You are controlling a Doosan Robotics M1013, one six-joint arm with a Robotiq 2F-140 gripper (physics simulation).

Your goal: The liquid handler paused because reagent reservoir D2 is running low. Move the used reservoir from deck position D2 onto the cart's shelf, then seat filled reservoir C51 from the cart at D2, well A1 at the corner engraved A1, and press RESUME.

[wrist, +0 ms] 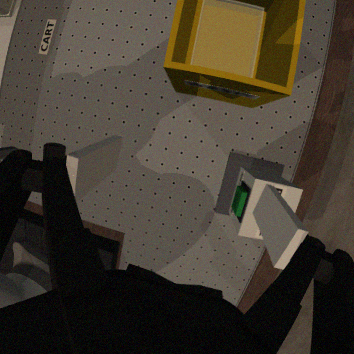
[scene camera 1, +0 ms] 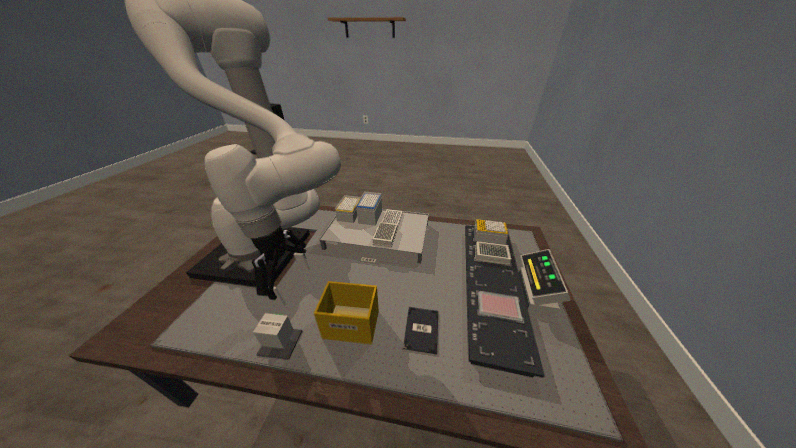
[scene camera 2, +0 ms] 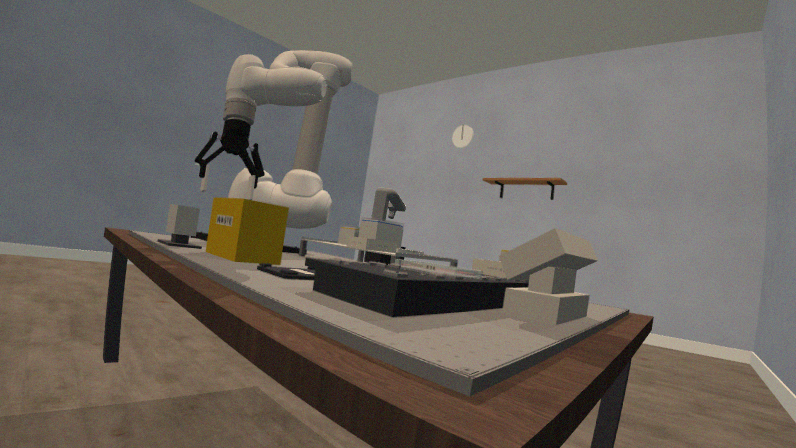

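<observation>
My gripper is open and empty, pointing down above the table between the robot base and the yellow bin. A white gridded reservoir sits on the black deck, second from the back; position labels are too small to read. Two pale gridded pieces lie in line on the cart; which one is C51 cannot be told. The white RESUME box stands on a dark base, partly behind the right finger in the wrist view.
A yellow WASTE bin stands beside the RESUME box. An RG pad lies near the deck. A pink plate and a yellow tip box are on the deck. Two boxes stand on the cart. A display stands beside the deck.
</observation>
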